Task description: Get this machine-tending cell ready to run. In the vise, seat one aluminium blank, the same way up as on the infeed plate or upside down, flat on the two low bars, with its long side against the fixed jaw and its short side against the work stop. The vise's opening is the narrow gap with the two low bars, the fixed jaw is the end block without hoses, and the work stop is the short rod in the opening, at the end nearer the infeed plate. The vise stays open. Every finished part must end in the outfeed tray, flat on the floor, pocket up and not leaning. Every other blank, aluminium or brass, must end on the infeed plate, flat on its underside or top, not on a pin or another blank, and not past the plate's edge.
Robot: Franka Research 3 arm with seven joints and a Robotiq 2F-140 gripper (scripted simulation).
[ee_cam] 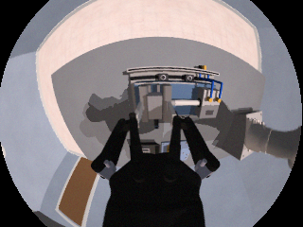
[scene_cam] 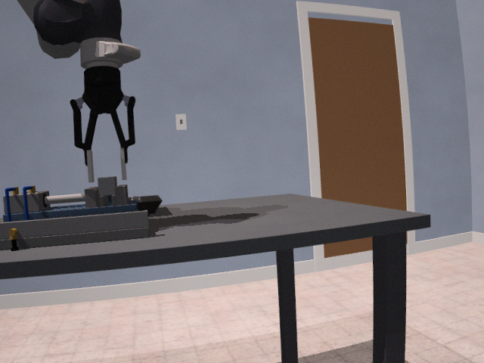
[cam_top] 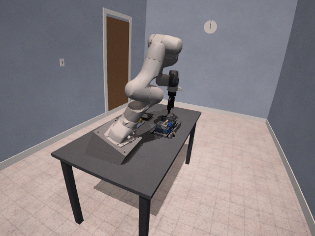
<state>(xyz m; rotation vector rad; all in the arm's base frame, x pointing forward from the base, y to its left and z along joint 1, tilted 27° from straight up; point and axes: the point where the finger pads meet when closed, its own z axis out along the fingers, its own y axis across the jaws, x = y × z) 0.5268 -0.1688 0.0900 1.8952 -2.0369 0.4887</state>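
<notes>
Right now the work stop is 5 cm to the left of my hand and 5 cm below it. From my hand the other things lie so: vise guard rail (8 cm behind, 9 cm to the right, 10 cm below); then vise (7 cm behind, 1 cm to the left, 10 cm below); then brass blank (6 cm behind, 29 cm to the left, 11 cm below).
</notes>
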